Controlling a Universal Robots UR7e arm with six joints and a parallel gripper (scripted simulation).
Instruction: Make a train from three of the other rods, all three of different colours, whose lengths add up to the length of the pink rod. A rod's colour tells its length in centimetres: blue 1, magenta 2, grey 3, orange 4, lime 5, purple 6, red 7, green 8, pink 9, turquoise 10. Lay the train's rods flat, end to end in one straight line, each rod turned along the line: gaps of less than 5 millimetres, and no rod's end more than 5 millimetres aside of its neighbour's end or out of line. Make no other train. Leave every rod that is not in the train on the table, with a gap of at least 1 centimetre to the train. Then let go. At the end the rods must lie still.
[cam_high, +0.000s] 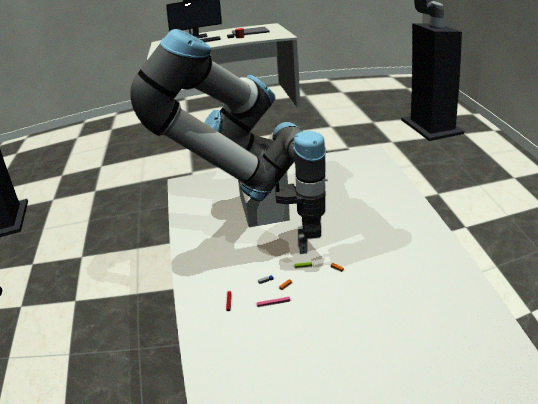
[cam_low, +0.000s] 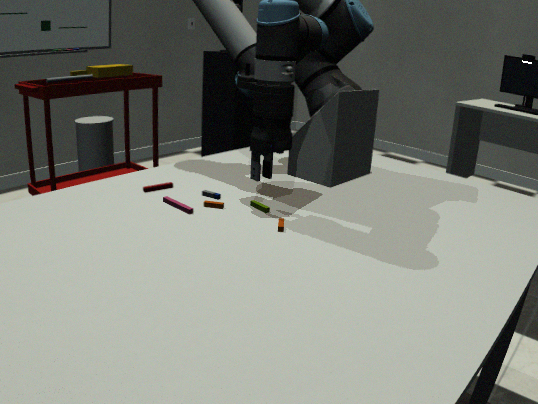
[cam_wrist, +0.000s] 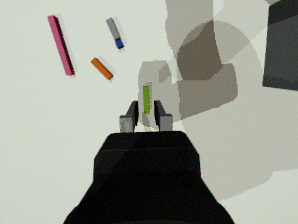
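Now: hand 8 cm above the lime rod. The rest, counted from my hand: grey rod (12 cm to the right, 8 cm below, 2 cm ahead); then pink rod (13 cm to the right, 11 cm ahead, 8 cm below); then blue rod (10 cm to the right, 8 cm below, 1 cm ahead).
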